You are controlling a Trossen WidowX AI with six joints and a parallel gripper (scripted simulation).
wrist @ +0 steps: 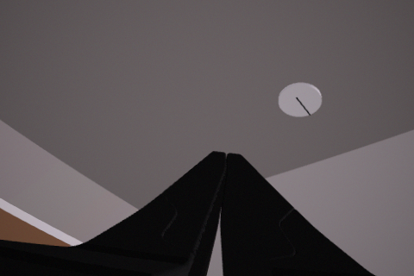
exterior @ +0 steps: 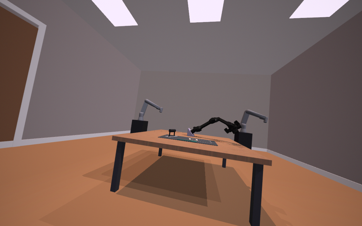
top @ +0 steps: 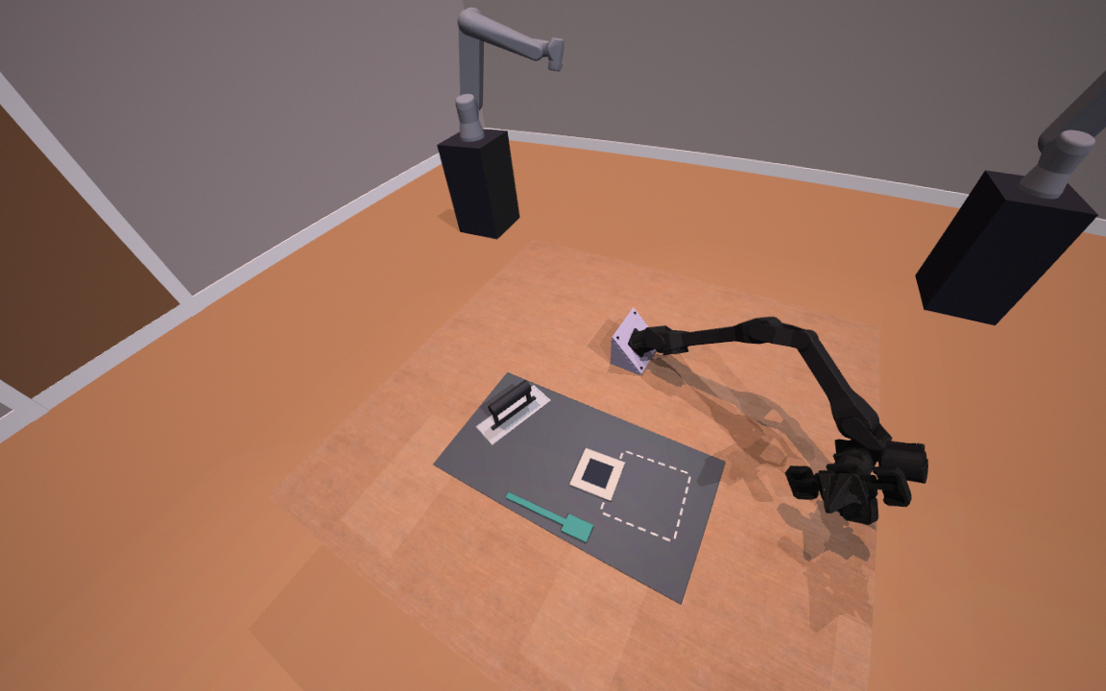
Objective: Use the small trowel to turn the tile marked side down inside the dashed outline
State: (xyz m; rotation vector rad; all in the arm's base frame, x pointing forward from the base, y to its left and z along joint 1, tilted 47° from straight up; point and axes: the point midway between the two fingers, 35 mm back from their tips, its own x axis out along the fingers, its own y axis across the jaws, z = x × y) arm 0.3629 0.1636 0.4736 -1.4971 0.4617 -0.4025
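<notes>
The teal trowel lies 460 mm to the right of my gripper tip, 220 mm below it and 120 mm ahead of it. Also, from my gripper tip: mat (470 mm to the right, 240 mm below, 10 mm behind); then tile (410 mm to the right, 220 mm below, 10 mm behind).
</notes>
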